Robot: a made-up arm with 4 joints.
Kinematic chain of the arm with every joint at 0, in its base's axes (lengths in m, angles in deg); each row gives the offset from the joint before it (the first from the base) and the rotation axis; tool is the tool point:
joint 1: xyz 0 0 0.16 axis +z
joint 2: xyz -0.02 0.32 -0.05 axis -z
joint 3: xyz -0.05 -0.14 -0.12 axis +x
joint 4: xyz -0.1 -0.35 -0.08 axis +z
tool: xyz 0 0.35 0.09
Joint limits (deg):
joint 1: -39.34..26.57
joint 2: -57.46..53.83
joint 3: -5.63..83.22
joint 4: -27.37..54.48
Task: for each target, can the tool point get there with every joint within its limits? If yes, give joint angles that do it. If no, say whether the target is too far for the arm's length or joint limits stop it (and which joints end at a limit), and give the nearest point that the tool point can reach.
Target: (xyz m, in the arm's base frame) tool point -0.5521 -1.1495 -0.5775
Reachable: no: too far | nearest point -0.2931 -0.2045 -0.1121 | short by 1.085 m
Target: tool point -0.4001 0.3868 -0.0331
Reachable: yes | joints -11.19 28.34 20.90 42.24
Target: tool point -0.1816 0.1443 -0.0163
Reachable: yes | joints 18.59 23.24 53.62 -16.94
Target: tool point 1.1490 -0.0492 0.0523
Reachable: no: joint limits stop it (at a limit: joint 1, joint 2, joint 4) | nearest point 0.2538 0.0924 -0.0045 | short by 0.908 m
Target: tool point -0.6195 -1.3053 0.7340
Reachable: no: too far | nearest point -0.3057 -0.2221 0.0143 | short by 1.338 m
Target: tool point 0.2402 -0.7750 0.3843
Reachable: no: joint limits stop it (at a limit: joint 1, joint 3, joint 4) | nearest point 0.0242 -0.2085 0.0143 | short by 0.710 m
